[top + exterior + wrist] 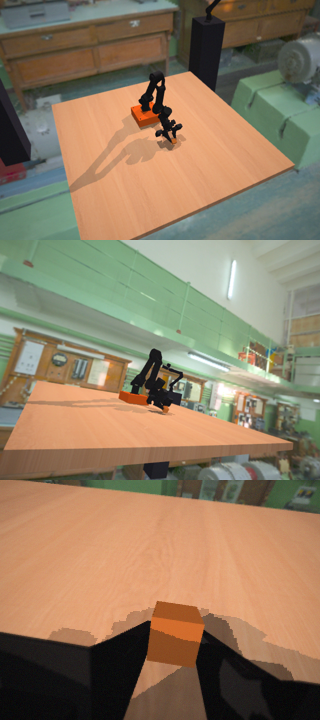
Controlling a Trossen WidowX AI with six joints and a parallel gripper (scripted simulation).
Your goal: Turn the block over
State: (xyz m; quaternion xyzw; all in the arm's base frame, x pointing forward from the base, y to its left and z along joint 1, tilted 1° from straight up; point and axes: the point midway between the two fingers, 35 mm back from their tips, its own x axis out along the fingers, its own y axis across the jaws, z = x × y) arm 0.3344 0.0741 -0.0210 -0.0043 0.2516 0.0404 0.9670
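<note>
My gripper tip is 10 mm above the orange block.
</note>
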